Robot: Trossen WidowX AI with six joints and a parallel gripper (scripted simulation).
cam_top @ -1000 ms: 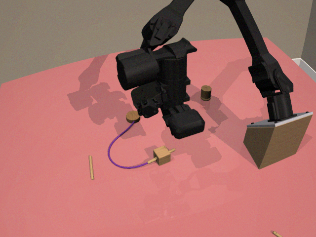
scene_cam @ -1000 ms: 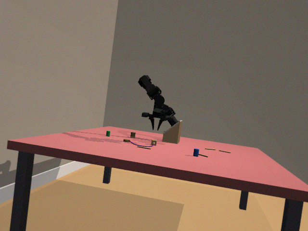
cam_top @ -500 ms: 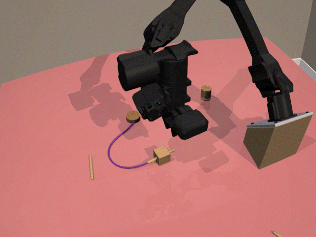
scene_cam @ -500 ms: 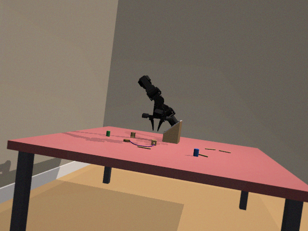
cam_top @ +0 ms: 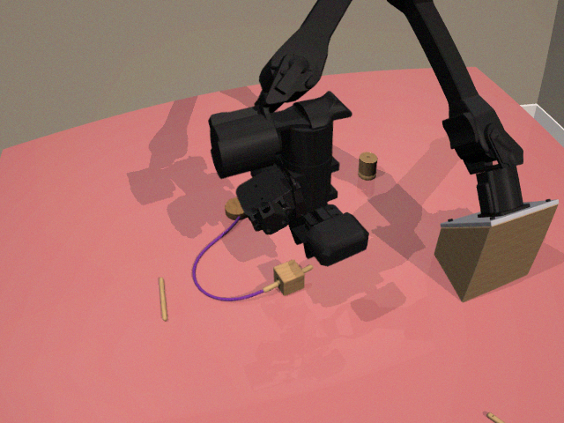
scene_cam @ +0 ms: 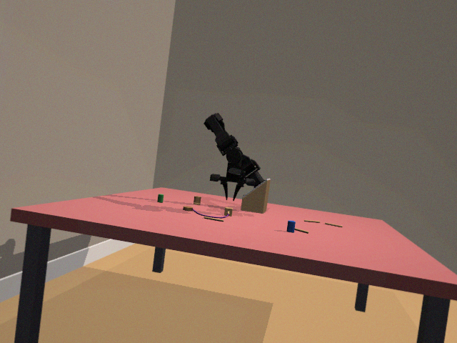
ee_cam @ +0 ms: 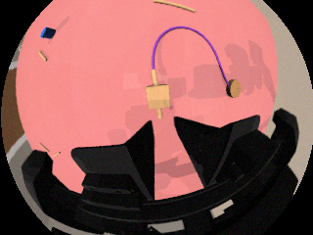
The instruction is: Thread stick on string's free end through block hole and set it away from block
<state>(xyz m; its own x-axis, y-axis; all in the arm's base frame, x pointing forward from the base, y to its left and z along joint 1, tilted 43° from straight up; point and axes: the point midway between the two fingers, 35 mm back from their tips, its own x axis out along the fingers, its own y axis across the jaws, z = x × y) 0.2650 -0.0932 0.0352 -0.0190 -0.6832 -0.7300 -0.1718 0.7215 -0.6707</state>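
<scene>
My gripper tip is now 4 cm above the wooden block and 2 cm short of it. The rest, counted from my gripper tip: brown cylinder 18 cm to the right, 18 cm behind, 4 cm below; then green cylinder 32 cm to the right, 6 cm behind, 4 cm below; then round wooden button 16 cm to the right, 5 cm below, 5 cm ahead.
</scene>
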